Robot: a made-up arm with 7 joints.
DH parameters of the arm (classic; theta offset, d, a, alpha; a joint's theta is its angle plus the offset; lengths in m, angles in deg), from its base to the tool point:
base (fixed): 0 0 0 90
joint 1: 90 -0.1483 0 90
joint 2: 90 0 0 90
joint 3: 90 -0.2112 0 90
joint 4: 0 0 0 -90
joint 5: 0 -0.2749 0 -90
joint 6: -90 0 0 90
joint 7: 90 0 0 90
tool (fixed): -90 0 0 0
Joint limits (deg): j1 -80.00..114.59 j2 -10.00..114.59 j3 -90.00..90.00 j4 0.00..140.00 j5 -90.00..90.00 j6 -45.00..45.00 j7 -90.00..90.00
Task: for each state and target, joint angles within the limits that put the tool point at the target. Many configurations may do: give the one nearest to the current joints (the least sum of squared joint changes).
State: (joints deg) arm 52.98 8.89 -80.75 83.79 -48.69 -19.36 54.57
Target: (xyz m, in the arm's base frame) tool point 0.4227 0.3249 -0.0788
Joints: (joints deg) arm 72.74 40.97 -71.12 34.32 -48.69 -19.36 54.57
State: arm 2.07 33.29 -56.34 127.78 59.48 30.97 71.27
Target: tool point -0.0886 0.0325 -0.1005
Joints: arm -41.40 48.86 -90.00 139.90 59.48 30.97 71.27
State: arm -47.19 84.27 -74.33 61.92 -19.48 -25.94 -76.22
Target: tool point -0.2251 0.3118 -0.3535
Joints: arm -39.69 46.20 -74.29 44.94 -19.48 -25.94 -76.22
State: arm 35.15 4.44 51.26 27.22 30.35 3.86 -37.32
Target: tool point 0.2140 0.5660 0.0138
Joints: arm 68.00 52.27 47.87 30.27 30.35 3.86 -37.32
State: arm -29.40 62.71 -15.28 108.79 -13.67 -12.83 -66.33
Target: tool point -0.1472 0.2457 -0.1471
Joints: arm -71.28 103.35 -65.71 125.47 -13.67 -12.83 -66.33
